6 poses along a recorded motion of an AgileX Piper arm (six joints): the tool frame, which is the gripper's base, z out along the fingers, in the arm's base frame.
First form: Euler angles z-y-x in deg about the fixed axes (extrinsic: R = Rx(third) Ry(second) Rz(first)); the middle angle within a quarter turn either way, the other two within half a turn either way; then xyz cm.
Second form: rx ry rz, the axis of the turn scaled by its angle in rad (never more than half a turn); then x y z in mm. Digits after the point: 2 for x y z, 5 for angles.
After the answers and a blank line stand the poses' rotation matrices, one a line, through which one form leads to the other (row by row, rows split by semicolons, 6 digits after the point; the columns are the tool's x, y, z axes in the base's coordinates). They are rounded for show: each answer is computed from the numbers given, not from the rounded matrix.
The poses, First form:
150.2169 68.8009 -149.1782 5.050 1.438 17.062
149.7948 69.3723 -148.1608 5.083 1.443 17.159
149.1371 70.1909 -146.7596 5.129 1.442 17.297
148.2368 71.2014 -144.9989 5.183 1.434 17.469
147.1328 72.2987 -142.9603 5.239 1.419 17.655
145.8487 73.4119 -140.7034 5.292 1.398 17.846
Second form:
-0.13852 1.88493 0.16794 50.50 14.38 170.62
-0.12894 1.87402 0.17518 50.83 14.43 171.59
-0.11645 1.85854 0.18364 51.29 14.42 172.97
-0.10157 1.83945 0.19292 51.83 14.34 174.69
-0.08521 1.81861 0.20271 52.39 14.19 176.55
-0.06811 1.79729 0.21270 52.92 13.98 178.46

-0.313846 -0.179618 0.932329; -0.011965 0.982613 0.185278; -0.949399 0.046994 -0.310538
-0.304463 -0.177239 0.935889; -0.000714 0.982578 0.185848; -0.952524 0.055916 -0.299285
-0.290900 -0.173844 0.940827; 0.013640 0.982500 0.185762; -0.956656 0.066871 -0.283438
-0.273981 -0.169632 0.946657; 0.030467 0.982297 0.184836; -0.961252 0.079484 -0.263962
-0.255385 -0.165009 0.952655; 0.048805 0.981872 0.183153; -0.965607 0.093269 -0.242702
-0.236259 -0.160268 0.958382; 0.067869 0.981173 0.180810; -0.969317 0.107762 -0.220934

